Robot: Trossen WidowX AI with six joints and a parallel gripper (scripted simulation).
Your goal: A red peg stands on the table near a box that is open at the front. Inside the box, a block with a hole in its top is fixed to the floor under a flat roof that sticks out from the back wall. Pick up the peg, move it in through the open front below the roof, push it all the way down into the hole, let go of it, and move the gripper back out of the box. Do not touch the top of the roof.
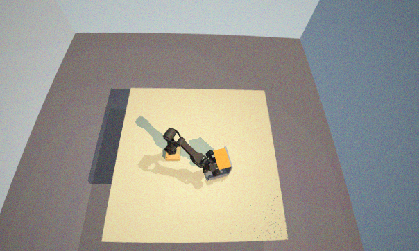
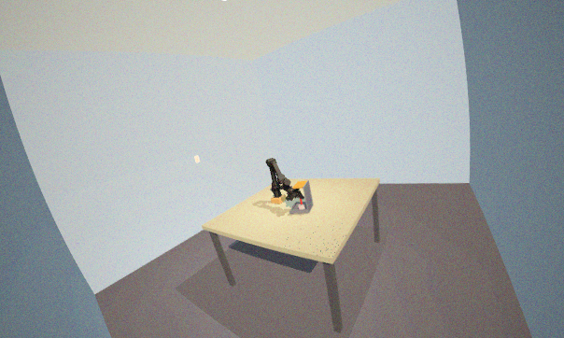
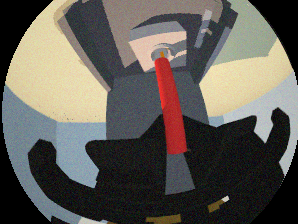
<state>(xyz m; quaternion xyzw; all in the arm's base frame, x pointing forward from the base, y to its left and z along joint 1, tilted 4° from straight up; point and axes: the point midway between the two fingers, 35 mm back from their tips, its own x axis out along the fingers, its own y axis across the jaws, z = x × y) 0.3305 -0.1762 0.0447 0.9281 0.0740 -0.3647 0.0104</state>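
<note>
The orange roof is 10 mm to the right of my gripper tip and 130 mm above it. Round my gripper tip: red peg: 30 mm behind, 10 mm below.
</note>
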